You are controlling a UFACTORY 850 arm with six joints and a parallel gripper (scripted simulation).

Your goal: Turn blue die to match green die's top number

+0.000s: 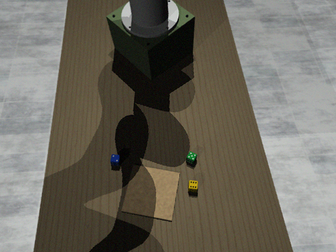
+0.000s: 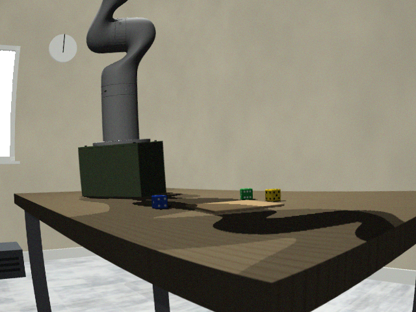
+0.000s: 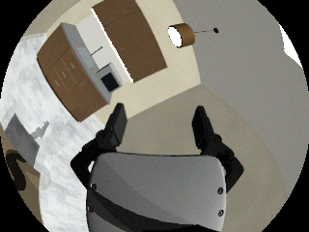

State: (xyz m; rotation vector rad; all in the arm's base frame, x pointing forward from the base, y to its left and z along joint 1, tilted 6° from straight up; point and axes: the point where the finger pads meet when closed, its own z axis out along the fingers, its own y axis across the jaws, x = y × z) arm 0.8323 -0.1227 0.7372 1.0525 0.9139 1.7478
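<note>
Right now my hand is 42 cm past the blue die, 10 cm to the right of it and 82 cm above it. Round my hand: tan mat 34 cm behind, 21 cm to the left, 83 cm below; yellow die 35 cm behind, 33 cm to the left, 82 cm below; green die 44 cm behind, 33 cm to the left, 82 cm below.
</note>
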